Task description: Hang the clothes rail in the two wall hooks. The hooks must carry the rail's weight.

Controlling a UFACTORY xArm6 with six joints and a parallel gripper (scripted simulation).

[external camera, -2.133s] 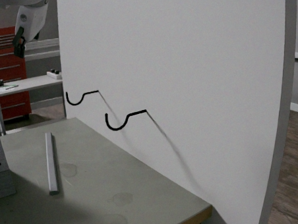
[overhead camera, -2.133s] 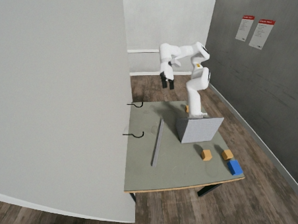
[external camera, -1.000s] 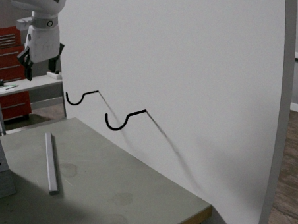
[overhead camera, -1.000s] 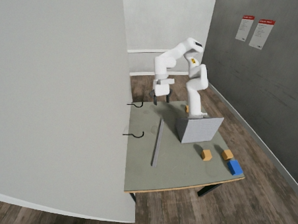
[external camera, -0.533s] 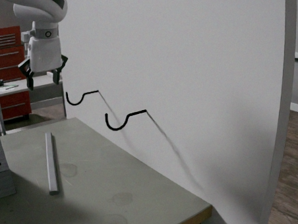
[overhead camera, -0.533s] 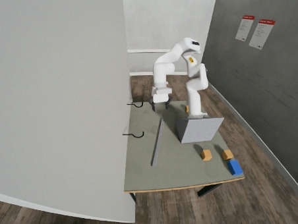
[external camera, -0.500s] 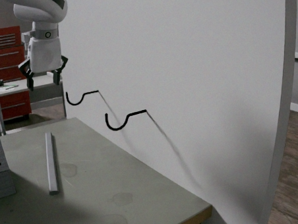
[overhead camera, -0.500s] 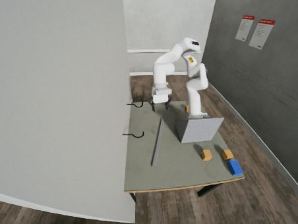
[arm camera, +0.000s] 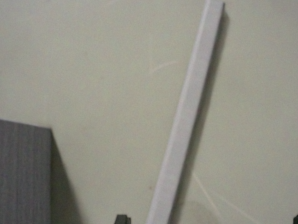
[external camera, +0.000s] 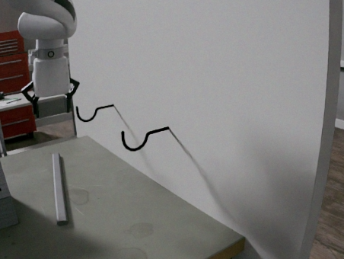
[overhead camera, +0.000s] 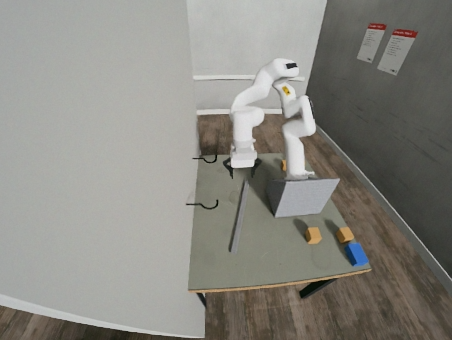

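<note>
My hand is 24 cm above the grey clothes rail, 3 cm to the right of it and 1 cm past it. Round my hand: blue block: 55 cm behind, 26 cm to the left, 22 cm below; white wall panel: 28 cm ahead, 18 cm above, 1 cm to the right.
</note>
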